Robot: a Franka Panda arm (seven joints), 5 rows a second.
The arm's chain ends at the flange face. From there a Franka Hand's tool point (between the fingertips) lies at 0.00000 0.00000 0.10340 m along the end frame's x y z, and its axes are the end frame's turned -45 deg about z.
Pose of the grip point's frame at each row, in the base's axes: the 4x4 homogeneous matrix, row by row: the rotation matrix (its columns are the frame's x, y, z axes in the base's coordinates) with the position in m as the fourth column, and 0 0 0 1 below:
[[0.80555 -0.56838 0.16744 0.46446], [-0.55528 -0.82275 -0.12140 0.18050], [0.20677 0.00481 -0.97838 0.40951], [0 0 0 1]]
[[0.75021 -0.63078 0.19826 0.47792], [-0.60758 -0.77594 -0.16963 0.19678], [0.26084 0.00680 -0.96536 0.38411], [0 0 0 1]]
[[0.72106 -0.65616 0.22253 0.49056], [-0.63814 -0.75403 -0.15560 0.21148], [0.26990 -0.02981 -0.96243 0.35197], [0 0 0 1]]
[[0.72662 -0.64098 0.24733 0.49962], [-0.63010 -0.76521 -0.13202 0.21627], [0.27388 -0.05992 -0.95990 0.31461], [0 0 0 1]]
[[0.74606 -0.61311 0.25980 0.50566], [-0.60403 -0.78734 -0.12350 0.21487], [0.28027 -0.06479 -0.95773 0.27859], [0 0 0 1]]
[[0.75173 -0.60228 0.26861 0.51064], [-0.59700 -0.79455 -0.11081 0.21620], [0.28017 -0.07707 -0.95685 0.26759], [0 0 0 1]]
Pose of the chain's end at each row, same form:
[[0.16770 -0.97152 0.16744 0.44715], [-0.97441 -0.18913 -0.12140 0.19305], [0.14961 -0.14281 -0.97838 0.51067], [0 0 0 1]]
[[0.08445 -0.97651 0.19826 0.45742], [-0.97830 -0.11905 -0.16963 0.21432], [0.18925 -0.17963 -0.96536 0.48393], [0 0 0 1]]
[[0.04589 -0.97384 0.22253 0.46755], [-0.98441 -0.08195 -0.15560 0.22757], [0.16977 -0.21193 -0.96243 0.45149], [0 0 0 1]]
[[0.06056 -0.96704 0.24733 0.47405], [-0.98663 -0.09554 -0.13202 0.22992], [0.15129 -0.23603 -0.95990 0.41386], [0 0 0 1]]
[[0.09401 -0.96108 0.25980 0.47880], [-0.98385 -0.12962 -0.12350 0.22764], [0.15237 -0.24399 -0.95773 0.37762], [0 0 0 1]]
[[0.10568 -0.95743 0.26861 0.48287], [-0.98397 -0.13969 -0.11081 0.22766], [0.14361 -0.25261 -0.95685 0.36653], [0 0 0 1]]

